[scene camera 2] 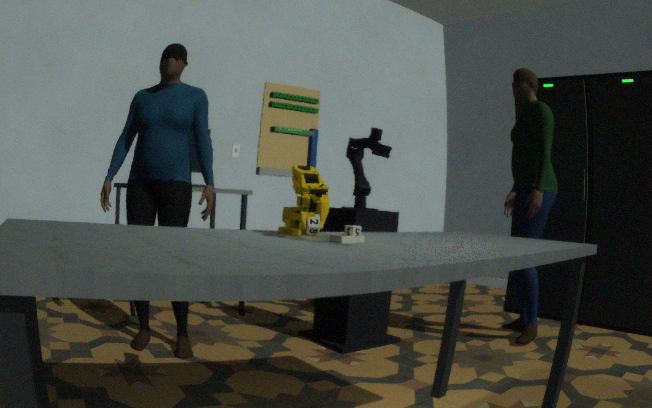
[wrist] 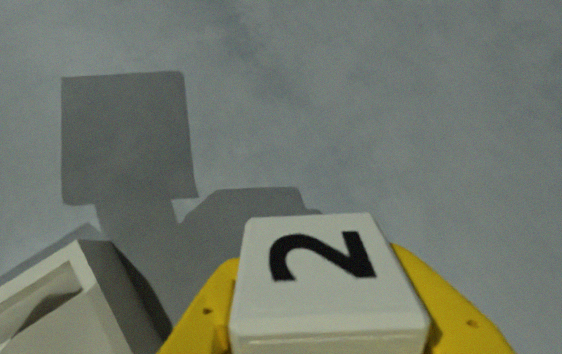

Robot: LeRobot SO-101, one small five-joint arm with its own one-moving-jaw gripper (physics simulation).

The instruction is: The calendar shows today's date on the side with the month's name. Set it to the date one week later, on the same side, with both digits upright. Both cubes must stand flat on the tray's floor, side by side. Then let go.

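My yellow gripper (scene camera 2: 312, 218) (wrist: 315, 254) is shut on a white cube (scene camera 2: 313, 226) (wrist: 325, 310), with a jaw pressed on each side. In the wrist view a black 2 lies on its side on the cube's near face. In the scene view the sideways 2 shows above a second, blurred digit. The white tray (scene camera 2: 347, 240) (wrist: 80, 260) stands on the table beside the held cube, at its right in the scene view and at the lower left in the wrist view. Another white cube (scene camera 2: 353, 230) rests in the tray, showing a 5 and a less clear digit. The month's name is not legible.
The grey table (scene camera 2: 200, 255) (wrist: 425, 125) carries the arm and the tray. The arm's shadow (wrist: 125, 140) falls on the table top. A black robot arm (scene camera 2: 359, 172) stands on a pedestal behind the table. Two people stand beyond the table.
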